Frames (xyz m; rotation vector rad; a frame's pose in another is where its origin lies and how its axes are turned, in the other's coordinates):
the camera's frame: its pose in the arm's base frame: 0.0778 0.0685 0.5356 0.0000 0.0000 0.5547
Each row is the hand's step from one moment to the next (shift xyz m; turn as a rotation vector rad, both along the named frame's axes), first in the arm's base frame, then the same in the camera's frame.
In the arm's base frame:
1: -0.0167 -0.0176 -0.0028 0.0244 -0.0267 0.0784
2: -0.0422 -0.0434 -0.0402 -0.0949 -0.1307 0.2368
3: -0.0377 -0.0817 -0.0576 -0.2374 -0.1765 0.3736
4: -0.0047 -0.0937 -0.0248 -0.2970 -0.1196 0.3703
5: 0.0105 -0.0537 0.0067 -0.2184 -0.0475 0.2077
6: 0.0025 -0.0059 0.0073 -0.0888 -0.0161 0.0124
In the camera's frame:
1: -0.0235 -0.0062 -0.0028 0.0067 -0.0355 0.0784
2: -0.0587 -0.0147 -0.0402 -0.1495 -0.0611 0.2368
3: -0.0751 -0.0496 -0.0576 -0.2948 -0.0250 0.3736
4: -0.0533 -0.0772 -0.0248 -0.3155 0.0548 0.3703
5: -0.0194 -0.0512 0.0067 -0.2107 0.0747 0.2077
6: -0.0010 -0.0063 0.0073 -0.0840 0.0331 0.0124

